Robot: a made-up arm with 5 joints. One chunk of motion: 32 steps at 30 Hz.
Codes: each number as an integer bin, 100 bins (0 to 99) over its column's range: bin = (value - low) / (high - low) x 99, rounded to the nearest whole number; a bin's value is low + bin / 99 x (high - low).
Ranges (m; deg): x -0.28..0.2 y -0.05..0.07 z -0.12..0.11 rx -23..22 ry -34..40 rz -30..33
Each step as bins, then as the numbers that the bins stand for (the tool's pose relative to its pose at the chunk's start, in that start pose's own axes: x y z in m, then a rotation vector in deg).
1 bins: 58 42 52 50 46 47
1 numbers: 0.0012 0.0009 0.0008 -0.27 0.38 -0.09
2 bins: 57 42 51 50 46 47
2 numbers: -0.0036 0.0009 -0.0015 -0.27 0.38 -0.09
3 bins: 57 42 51 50 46 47
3 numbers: -0.0036 0.0009 -0.0015 -0.27 0.38 -0.09
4 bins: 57 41 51 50 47 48
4 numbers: -0.0036 -0.0003 -0.0015 -0.27 1.13 0.55
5 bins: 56 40 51 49 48 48
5 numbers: -0.0085 -0.0015 -0.0015 -0.73 1.88 0.55
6 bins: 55 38 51 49 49 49
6 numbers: -0.0133 -0.0039 -0.0015 -0.73 2.63 1.18
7 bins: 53 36 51 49 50 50
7 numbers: -0.0230 -0.0064 -0.0015 -0.73 3.37 1.82
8 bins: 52 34 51 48 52 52
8 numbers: -0.0279 -0.0088 -0.0015 -1.18 4.87 3.09
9 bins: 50 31 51 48 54 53
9 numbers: -0.0376 -0.0124 -0.0015 -1.18 6.36 3.73
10 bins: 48 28 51 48 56 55
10 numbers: -0.0473 -0.0161 -0.0015 -1.18 7.86 5.00
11 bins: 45 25 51 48 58 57
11 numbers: -0.0618 -0.0197 -0.0015 -1.18 9.35 6.27
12 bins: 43 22 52 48 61 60
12 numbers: -0.0715 -0.0233 0.0008 -1.18 11.60 8.18
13 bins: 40 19 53 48 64 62
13 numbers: -0.0861 -0.0270 0.0031 -1.18 13.84 9.45
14 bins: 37 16 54 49 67 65
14 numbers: -0.1006 -0.0306 0.0055 -0.73 16.08 11.36
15 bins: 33 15 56 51 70 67
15 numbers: -0.1200 -0.0318 0.0101 0.18 18.32 12.64
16 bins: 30 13 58 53 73 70
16 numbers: -0.1345 -0.0342 0.0147 1.09 20.57 14.55
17 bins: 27 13 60 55 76 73
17 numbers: -0.1491 -0.0342 0.0194 2.00 22.81 16.45
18 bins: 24 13 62 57 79 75
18 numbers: -0.1636 -0.0342 0.0240 2.91 25.05 17.73
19 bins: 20 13 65 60 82 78
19 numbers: -0.1830 -0.0342 0.0310 4.27 27.29 19.64
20 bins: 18 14 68 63 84 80
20 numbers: -0.1927 -0.0330 0.0380 5.64 28.79 20.91
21 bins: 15 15 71 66 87 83
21 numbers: -0.2073 -0.0318 0.0449 7.00 31.03 22.82
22 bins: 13 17 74 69 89 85
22 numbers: -0.2170 -0.0294 0.0519 8.36 32.53 24.09
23 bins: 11 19 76 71 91 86
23 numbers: -0.2267 -0.0270 0.0566 9.27 34.02 24.73
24 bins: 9 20 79 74 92 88
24 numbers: -0.2364 -0.0258 0.0635 10.64 34.77 26.00
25 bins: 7 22 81 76 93 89
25 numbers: -0.2461 -0.0233 0.0682 11.55 35.52 26.64
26 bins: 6 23 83 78 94 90
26 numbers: -0.2509 -0.0221 0.0728 12.45 36.26 27.27
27 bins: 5 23 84 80 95 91
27 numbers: -0.2558 -0.0221 0.0752 13.36 37.01 27.91
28 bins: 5 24 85 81 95 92
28 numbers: -0.2558 -0.0209 0.0775 13.82 37.01 28.55
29 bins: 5 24 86 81 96 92
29 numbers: -0.2558 -0.0209 0.0798 13.82 37.76 28.55
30 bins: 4 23 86 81 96 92
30 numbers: -0.2606 -0.0221 0.0798 13.82 37.76 28.55
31 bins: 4 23 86 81 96 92
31 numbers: -0.2606 -0.0221 0.0798 13.82 37.76 28.55
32 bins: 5 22 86 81 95 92
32 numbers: -0.2558 -0.0233 0.0798 13.82 37.01 28.55
